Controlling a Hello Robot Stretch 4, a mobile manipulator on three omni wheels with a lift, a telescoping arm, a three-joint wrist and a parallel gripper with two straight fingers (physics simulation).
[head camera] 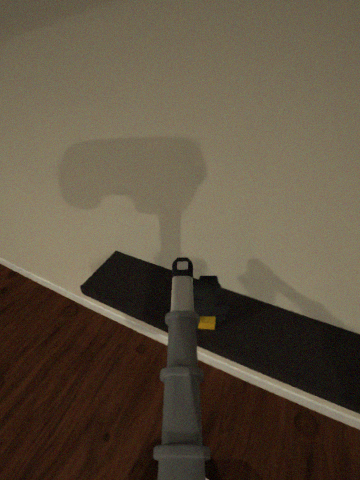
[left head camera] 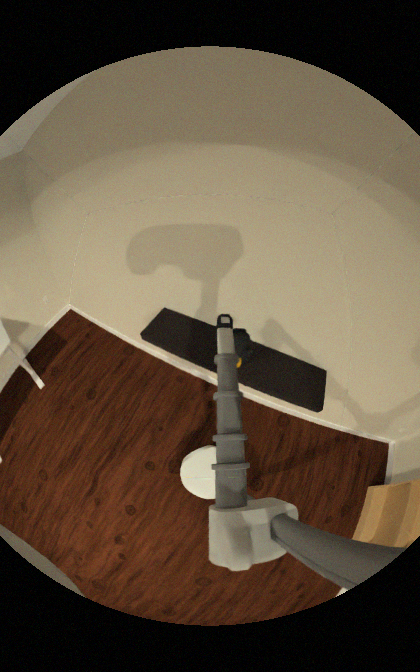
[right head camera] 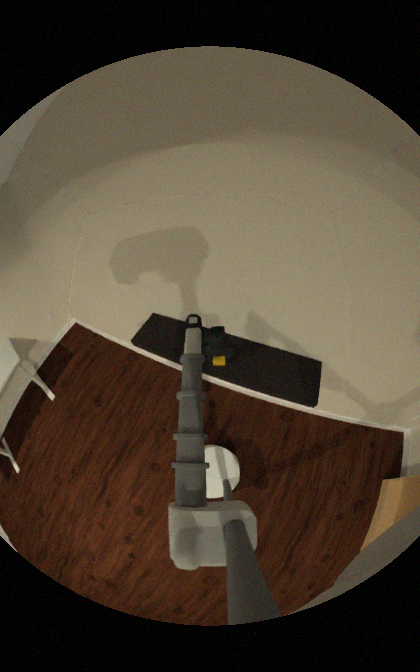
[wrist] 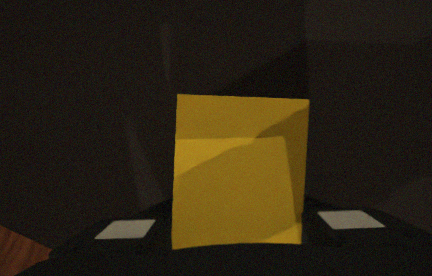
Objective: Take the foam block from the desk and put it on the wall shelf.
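Observation:
The yellow foam block is between the two fingers of my gripper, which is shut on it. The wall shelf is a long black board along the wall. The block and gripper are over the shelf, left of its middle in the right head view. The dark shelf surface fills most of the background in the wrist view. I cannot tell whether the block touches the shelf. The arm partly hides the block in the left head view.
The wall rises behind the shelf and carries the robot's shadows. A white round object is low beside the arm. A white piece with thin legs stands at far left; light wooden furniture is at lower right.

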